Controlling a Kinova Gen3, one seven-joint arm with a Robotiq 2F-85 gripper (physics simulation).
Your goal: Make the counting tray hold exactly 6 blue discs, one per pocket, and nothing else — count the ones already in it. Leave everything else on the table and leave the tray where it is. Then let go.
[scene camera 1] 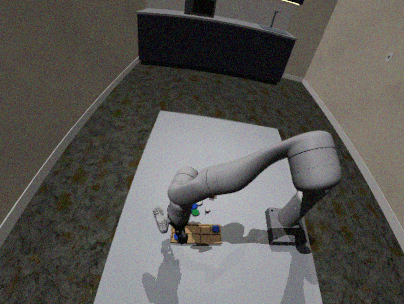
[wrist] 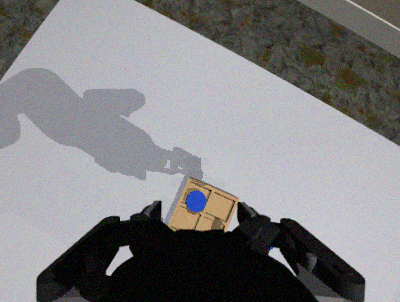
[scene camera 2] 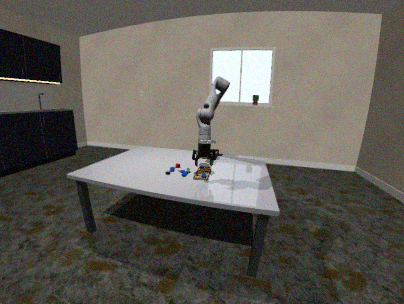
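The wooden counting tray (scene camera 1: 207, 238) (scene camera 2: 199, 176) (wrist: 220, 206) lies on the table. A blue disc (scene camera 1: 176, 237) (scene camera 2: 204, 175) (wrist: 196, 201) sits in a corner pocket at the tray's end away from the robot base. Another blue disc (scene camera 1: 215, 229) sits in a pocket at the end nearer the base. My gripper (scene camera 1: 181, 237) (scene camera 2: 203, 164) (wrist: 199, 209) is open and empty above the tray's far end; it hides part of the tray. In the wrist view the pocket beside the corner disc is empty. Loose blue discs (scene camera 1: 194, 206) (scene camera 2: 172, 169) lie on the table.
A green piece (scene camera 1: 195, 212) (scene camera 2: 188, 170) lies beside the tray near loose blue pieces. A red piece (scene camera 2: 178, 165) and a black piece (scene camera 2: 167, 173) lie farther off. A pale ribbed object (scene camera 1: 160, 220) shows left of the tray. The robot base (scene camera 1: 274, 232) stands to the right.
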